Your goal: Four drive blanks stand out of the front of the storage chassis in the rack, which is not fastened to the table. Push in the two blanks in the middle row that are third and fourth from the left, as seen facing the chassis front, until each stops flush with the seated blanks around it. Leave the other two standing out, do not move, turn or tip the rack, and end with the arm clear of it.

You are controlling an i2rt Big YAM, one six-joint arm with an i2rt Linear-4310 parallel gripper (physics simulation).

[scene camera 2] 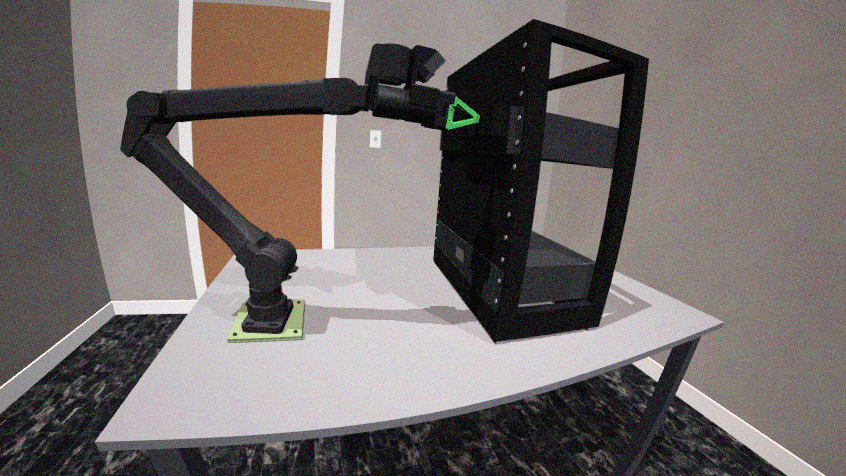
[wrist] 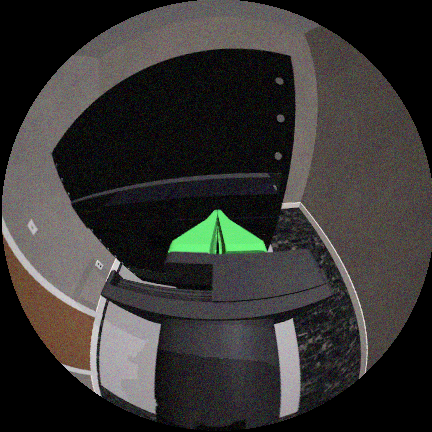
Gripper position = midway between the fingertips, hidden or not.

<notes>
I see my gripper (scene camera 2: 478, 119) and a black rack (scene camera 2: 484, 245).
The black rack shows as well in the wrist view (wrist: 153, 156). My gripper also shows in the wrist view (wrist: 217, 214).
</notes>
